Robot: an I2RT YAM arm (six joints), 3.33 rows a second.
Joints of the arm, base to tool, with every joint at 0 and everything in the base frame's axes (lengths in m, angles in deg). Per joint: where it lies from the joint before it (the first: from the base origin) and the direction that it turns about. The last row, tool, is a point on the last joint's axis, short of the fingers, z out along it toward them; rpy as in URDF.
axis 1: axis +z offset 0 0 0.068
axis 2: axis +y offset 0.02 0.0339 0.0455
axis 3: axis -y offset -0.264 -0.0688 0
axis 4: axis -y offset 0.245 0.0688 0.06
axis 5: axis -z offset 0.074 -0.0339 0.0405
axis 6: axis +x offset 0.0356 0 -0.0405
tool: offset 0 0 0 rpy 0 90 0
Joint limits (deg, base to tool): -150..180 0..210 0..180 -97..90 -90..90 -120..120
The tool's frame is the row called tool.
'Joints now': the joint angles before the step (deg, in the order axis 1, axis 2, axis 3, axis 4, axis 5, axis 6). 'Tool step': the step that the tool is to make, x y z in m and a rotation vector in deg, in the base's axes. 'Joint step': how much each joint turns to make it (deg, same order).
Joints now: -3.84, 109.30, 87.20, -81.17, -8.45, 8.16
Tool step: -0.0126, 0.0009, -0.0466, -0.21, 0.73, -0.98
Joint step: 0.01, -0.01, -10.99, 10.42, 0.02, 1.04
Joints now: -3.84, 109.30, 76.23, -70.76, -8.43, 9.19
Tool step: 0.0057, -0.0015, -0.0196, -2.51, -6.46, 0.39
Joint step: 0.03, 0.03, -4.14, 10.79, 2.10, 0.03
